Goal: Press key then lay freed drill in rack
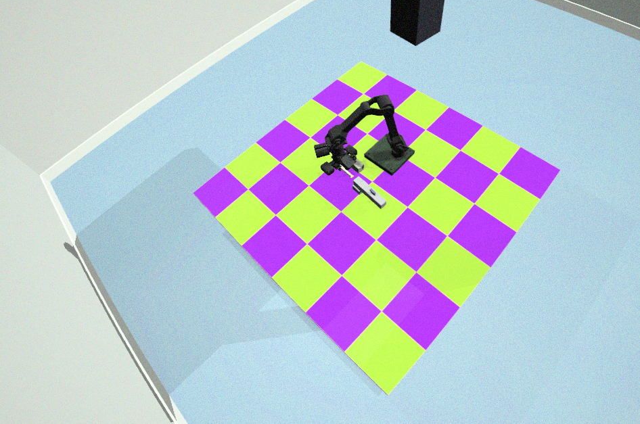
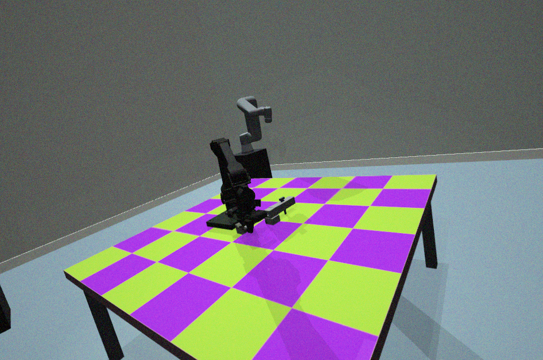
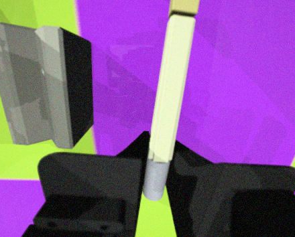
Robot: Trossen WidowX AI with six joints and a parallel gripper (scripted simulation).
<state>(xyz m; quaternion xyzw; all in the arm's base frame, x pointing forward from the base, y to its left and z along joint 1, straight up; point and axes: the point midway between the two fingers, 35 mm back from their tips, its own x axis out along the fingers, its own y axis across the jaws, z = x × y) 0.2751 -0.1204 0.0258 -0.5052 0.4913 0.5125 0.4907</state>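
My gripper tip is now 40 mm to the right of the drill and 30 mm below it. From my gripper tip the other things lie so: grey grooved rack 80 mm behind, 30 mm to the left; dark key 230 mm to the left, 40 mm above, 10 mm behind; grey holder block 200 mm to the left, 20 mm above, 10 mm behind.
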